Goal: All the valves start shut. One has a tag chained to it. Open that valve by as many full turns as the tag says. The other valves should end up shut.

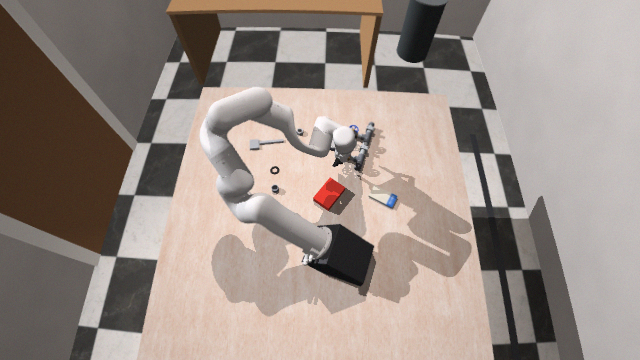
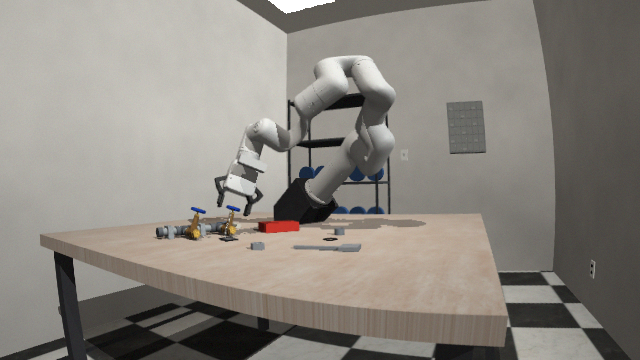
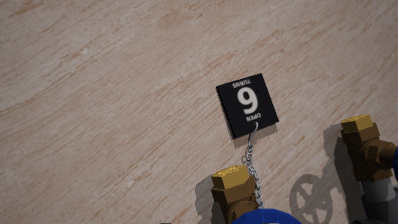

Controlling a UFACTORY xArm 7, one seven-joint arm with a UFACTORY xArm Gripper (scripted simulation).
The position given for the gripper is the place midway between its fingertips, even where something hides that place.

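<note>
The gripper [image 2: 232, 211] is there to be seen, and so is a black tag [image 3: 245, 101].
</note>
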